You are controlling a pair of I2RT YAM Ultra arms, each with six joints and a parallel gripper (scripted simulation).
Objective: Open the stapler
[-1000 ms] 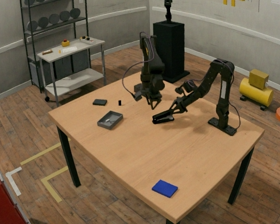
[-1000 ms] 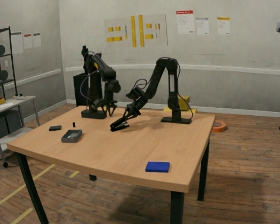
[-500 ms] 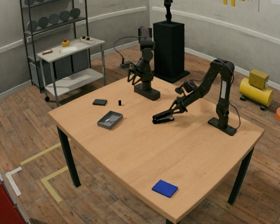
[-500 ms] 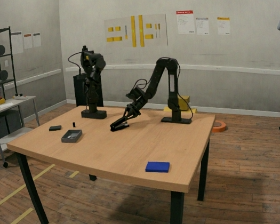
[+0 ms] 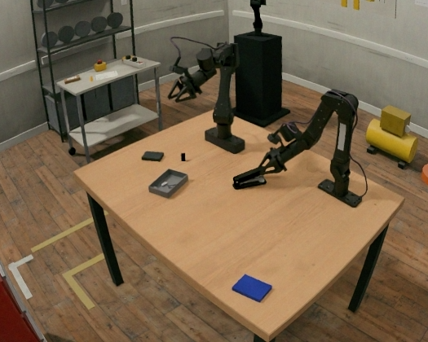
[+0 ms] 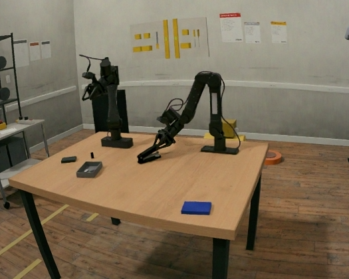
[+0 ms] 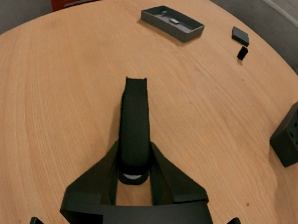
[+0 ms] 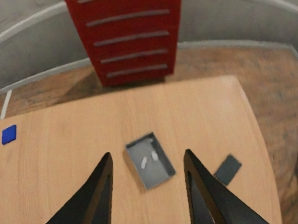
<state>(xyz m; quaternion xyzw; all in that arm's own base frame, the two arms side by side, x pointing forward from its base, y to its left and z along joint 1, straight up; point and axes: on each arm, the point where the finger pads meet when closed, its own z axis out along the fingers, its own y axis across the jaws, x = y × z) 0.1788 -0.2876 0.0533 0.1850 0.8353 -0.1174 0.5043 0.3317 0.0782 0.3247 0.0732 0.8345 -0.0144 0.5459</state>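
Right now the stapler is 4 cm ahead of my left hand, 2 cm to the right of it and 3 cm below it. The rest, counted from my left hand: grey tray 25 cm ahead, 26 cm to the right, 4 cm below; then black piece 8 cm ahead, 36 cm to the right, 4 cm below; then stapler cover 4 cm ahead, 2 cm to the right, 1 cm below.
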